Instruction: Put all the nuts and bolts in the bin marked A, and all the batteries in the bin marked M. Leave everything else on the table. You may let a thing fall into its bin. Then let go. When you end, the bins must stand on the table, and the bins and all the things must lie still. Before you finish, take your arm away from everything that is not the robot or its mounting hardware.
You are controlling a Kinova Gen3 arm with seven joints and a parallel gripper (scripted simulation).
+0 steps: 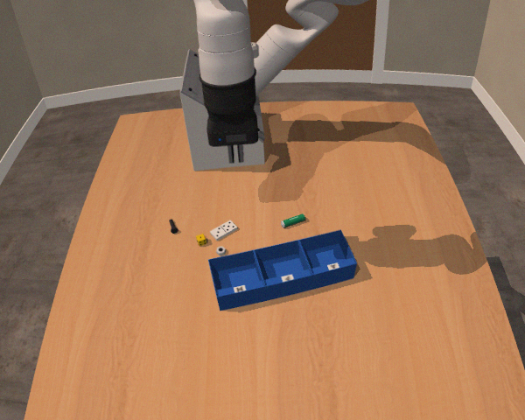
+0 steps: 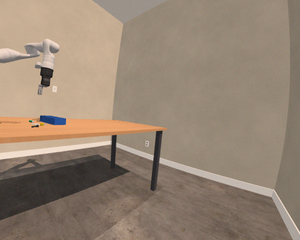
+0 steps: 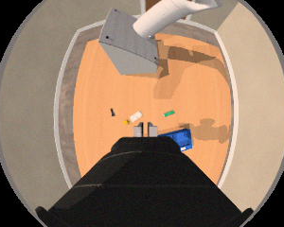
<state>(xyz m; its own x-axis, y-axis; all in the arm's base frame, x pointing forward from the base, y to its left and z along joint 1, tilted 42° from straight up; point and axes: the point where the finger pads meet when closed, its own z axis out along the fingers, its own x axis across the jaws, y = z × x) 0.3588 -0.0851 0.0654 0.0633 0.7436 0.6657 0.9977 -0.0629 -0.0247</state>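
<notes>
Right now the blue three-compartment bin is 11 cm ahead of my hand, 6 cm to the left of it and 19 cm below it. The rest, counted from my hand: silver nut 3 cm ahead, 5 cm to the right, 21 cm below; yellow die 9 cm to the right, 21 cm below; white domino 2 cm behind, 4 cm to the right, 21 cm below.
</notes>
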